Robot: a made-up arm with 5 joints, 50 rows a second.
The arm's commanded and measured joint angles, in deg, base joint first. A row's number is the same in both.
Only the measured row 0 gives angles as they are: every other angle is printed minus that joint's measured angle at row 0.
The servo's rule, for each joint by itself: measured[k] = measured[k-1] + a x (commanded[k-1-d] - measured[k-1]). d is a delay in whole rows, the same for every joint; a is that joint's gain. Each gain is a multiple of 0.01, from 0.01 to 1. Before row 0 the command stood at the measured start. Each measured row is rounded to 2 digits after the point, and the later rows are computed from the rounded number. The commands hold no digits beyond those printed.
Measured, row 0: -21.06 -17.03 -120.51 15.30 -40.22
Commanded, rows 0 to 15: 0.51 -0.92 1.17 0.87 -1.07; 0.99 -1.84 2.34 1.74 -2.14; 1.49 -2.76 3.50 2.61 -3.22; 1.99 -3.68 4.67 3.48 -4.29; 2.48 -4.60 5.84 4.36 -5.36; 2.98 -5.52 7.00 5.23 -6.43; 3.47 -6.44 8.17 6.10 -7.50; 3.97 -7.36 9.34 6.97 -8.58; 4.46 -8.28 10.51 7.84 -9.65; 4.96 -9.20 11.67 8.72 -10.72; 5.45 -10.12 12.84 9.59 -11.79; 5.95 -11.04 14.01 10.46 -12.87; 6.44 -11.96 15.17 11.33 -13.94; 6.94 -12.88 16.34 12.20 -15.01; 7.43 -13.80 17.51 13.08 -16.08; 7.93 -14.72 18.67 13.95 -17.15
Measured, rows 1 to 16: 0.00 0.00 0.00 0.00 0.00; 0.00 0.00 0.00 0.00 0.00; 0.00 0.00 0.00 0.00 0.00; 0.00 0.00 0.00 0.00 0.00; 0.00 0.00 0.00 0.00 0.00; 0.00 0.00 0.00 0.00 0.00; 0.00 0.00 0.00 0.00 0.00; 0.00 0.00 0.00 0.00 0.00; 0.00 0.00 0.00 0.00 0.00; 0.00 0.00 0.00 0.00 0.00; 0.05 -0.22 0.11 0.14 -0.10; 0.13 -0.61 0.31 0.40 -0.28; 0.25 -1.13 0.60 0.75 -0.54; 0.41 -1.74 0.97 1.19 -0.88; 0.60 -2.43 1.41 1.70 -1.28; 0.81 -3.17 1.91 2.26 -1.74
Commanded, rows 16 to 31: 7.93 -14.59 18.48 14.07 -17.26; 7.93 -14.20 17.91 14.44 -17.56; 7.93 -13.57 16.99 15.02 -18.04; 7.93 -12.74 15.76 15.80 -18.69; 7.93 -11.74 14.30 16.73 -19.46; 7.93 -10.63 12.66 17.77 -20.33; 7.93 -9.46 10.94 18.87 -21.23; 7.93 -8.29 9.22 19.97 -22.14; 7.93 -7.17 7.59 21.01 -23.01; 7.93 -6.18 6.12 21.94 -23.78; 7.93 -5.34 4.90 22.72 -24.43; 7.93 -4.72 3.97 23.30 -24.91; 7.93 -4.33 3.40 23.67 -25.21; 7.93 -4.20 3.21 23.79 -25.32; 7.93 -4.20 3.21 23.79 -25.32; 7.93 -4.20 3.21 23.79 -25.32
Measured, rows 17 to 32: 1.05 -3.95 2.47 2.87 -2.26; 1.31 -4.77 3.09 3.53 -2.83; 1.59 -5.61 3.76 4.22 -3.44; 1.89 -6.47 4.47 4.94 -4.10; 2.21 -7.35 5.22 5.68 -4.79; 2.55 -8.24 6.01 6.44 -5.52; 2.90 -9.13 6.83 7.22 -6.28; 3.26 -10.03 7.69 8.02 -7.07; 3.64 -10.93 8.57 8.83 -7.88; 4.03 -11.84 9.48 9.65 -8.71; 4.38 -12.50 10.29 10.36 -9.48; 4.70 -12.91 10.98 11.01 -10.21; 4.99 -13.07 11.52 11.65 -10.91; 5.25 -12.99 11.90 12.31 -11.61; 5.49 -12.69 12.12 13.02 -12.32; 5.71 -12.20 12.17 13.78 -13.04
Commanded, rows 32 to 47: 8.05 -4.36 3.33 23.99 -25.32; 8.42 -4.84 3.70 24.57 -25.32; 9.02 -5.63 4.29 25.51 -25.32; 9.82 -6.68 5.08 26.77 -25.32; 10.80 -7.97 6.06 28.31 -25.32; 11.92 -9.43 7.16 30.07 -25.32; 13.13 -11.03 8.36 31.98 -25.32; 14.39 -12.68 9.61 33.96 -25.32; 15.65 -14.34 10.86 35.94 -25.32; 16.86 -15.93 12.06 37.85 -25.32; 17.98 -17.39 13.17 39.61 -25.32; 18.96 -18.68 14.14 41.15 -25.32; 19.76 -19.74 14.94 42.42 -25.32; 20.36 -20.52 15.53 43.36 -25.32; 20.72 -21.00 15.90 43.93 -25.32; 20.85 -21.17 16.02 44.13 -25.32
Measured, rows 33 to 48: 5.91 -11.54 12.06 14.59 -13.78; 6.09 -10.76 11.80 15.45 -14.53; 6.26 -9.90 11.42 16.34 -15.29; 6.41 -9.01 10.94 17.24 -16.05; 6.55 -8.13 10.40 18.12 -16.80; 6.67 -7.31 9.82 18.95 -17.53; 6.78 -6.59 9.24 19.71 -18.22; 6.88 -6.02 8.70 20.36 -18.86; 6.97 -5.58 8.21 20.91 -19.44; 7.06 -5.25 7.76 21.37 -19.97; 7.15 -5.04 7.36 21.79 -20.45; 7.26 -4.99 7.03 22.23 -20.89; 7.42 -5.14 6.78 22.75 -21.29; 7.64 -5.51 6.63 23.39 -21.65; 7.92 -6.10 6.58 24.18 -21.98; 8.28 -6.90 6.63 25.12 -22.28
